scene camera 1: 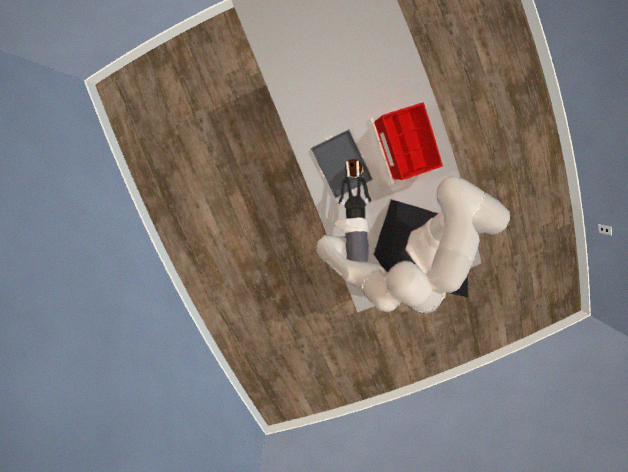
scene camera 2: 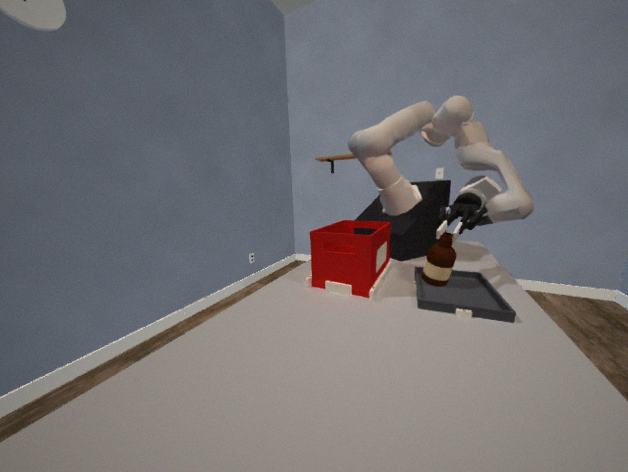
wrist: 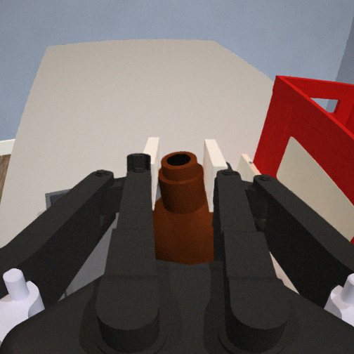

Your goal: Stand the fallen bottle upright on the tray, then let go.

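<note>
The brown bottle (scene camera 1: pixel 353 164) (scene camera 2: pixel 440 258) (wrist: pixel 182 235) with a cream label is near upright over the tray (scene camera 1: pixel 332 152) (scene camera 2: pixel 477 294), at its edge nearest the red crate. In the scene camera 2 view its top leans a little to the right. Whether its base rests flat on the tray cannot be told. My gripper (scene camera 1: pixel 353 171) (scene camera 2: pixel 449 230) (wrist: pixel 181 155) is shut on the bottle's neck, with a white pad against each side. The mouth shows between the pads in the wrist view. The bottle's lower part is hidden in the wrist view.
A red crate (scene camera 1: pixel 413 172) (scene camera 2: pixel 335 263) (wrist: pixel 265 130) with compartments stands beside the tray, close to the bottle's side. A black slanted block (scene camera 1: pixel 398 230) (scene camera 2: pixel 426 223) stands at the arm's base. The tray has a low raised rim.
</note>
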